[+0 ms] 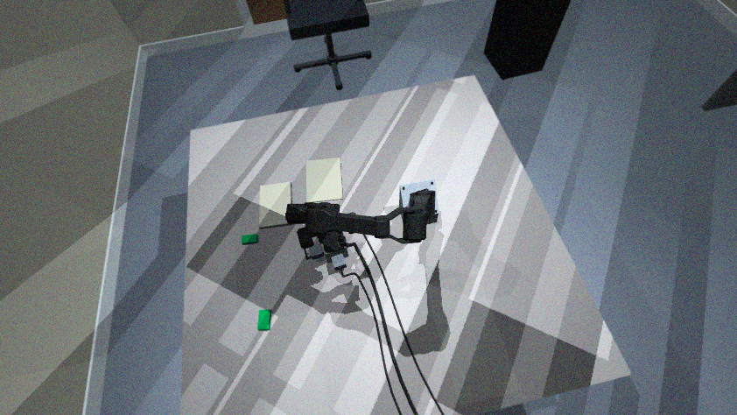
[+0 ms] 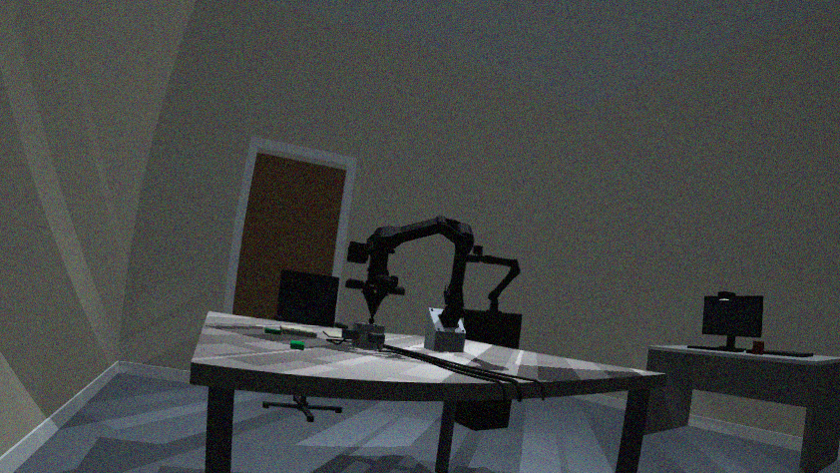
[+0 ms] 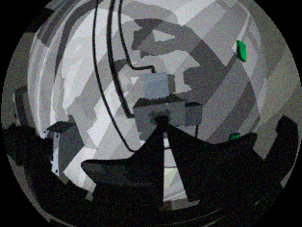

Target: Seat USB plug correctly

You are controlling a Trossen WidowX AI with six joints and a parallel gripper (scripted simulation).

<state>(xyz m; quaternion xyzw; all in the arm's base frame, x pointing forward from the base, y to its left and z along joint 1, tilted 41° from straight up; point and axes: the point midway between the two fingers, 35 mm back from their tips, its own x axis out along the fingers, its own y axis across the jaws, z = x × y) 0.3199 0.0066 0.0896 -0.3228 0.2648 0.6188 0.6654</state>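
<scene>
Now: gripper tip 2 cm above the dark USB plug.
</scene>
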